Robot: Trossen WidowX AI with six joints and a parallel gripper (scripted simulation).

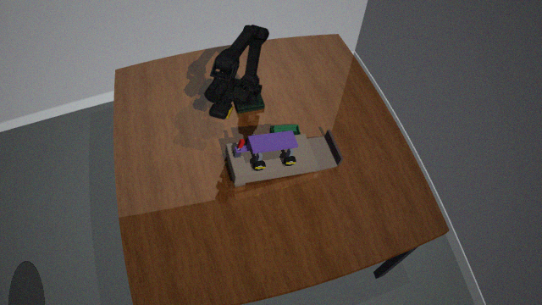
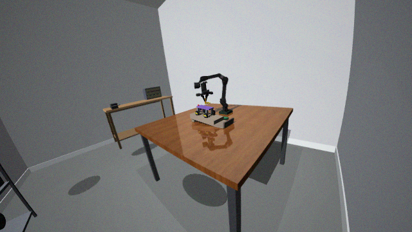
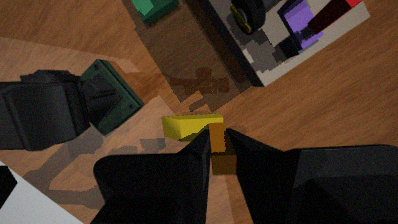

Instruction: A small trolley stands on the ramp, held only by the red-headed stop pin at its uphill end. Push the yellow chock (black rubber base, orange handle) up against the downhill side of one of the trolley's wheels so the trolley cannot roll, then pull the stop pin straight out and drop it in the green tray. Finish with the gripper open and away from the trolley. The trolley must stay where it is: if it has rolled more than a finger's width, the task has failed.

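Right now my gripper tip is 20 mm past the yellow chock, 10 mm to the right of it and 10 mm above it. Round my gripper tip: purple-topped trolley (170 mm ahead, 110 mm to the left, 60 mm below); then red-headed stop pin (140 mm ahead, 40 mm below); then grey ramp (170 mm ahead, 120 mm to the left, 130 mm below).
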